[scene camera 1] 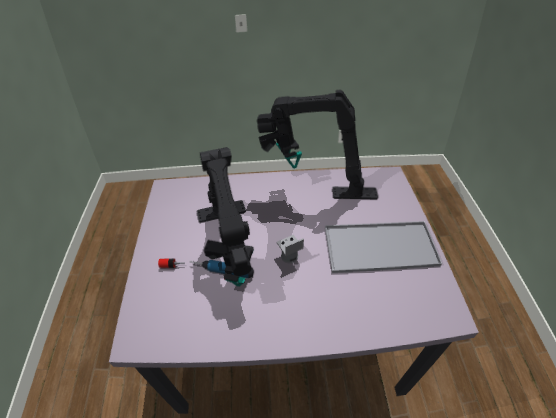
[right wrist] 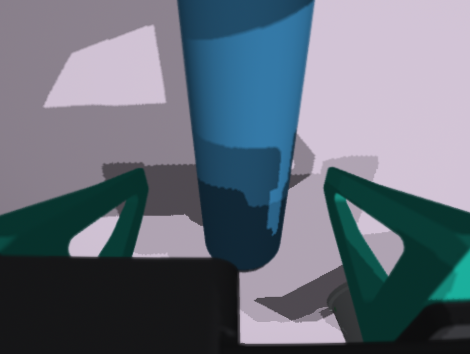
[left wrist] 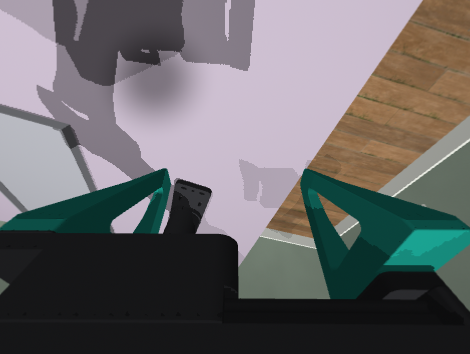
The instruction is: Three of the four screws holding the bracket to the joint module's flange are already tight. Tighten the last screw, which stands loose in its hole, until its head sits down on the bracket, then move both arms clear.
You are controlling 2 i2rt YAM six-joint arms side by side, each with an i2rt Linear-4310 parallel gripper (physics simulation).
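Note:
The blue screwdriver lies on the table, its dark shaft pointing left in scene camera 1. My right gripper is open above its handle; in the right wrist view the handle's rounded end lies between the spread fingers, with space on both sides. The grey joint module with the light bracket stands to the right of my right gripper; part of a dark grey cylinder shows behind a finger in the right wrist view. Dark spots show on the bracket; the loose screw cannot be told apart. My left gripper is open and empty, high above the table's back.
A red-handled tool lies left of the blue screwdriver's tip. A shallow grey tray lies at the right of the table in scene camera 1. The left arm's base stands behind the tray.

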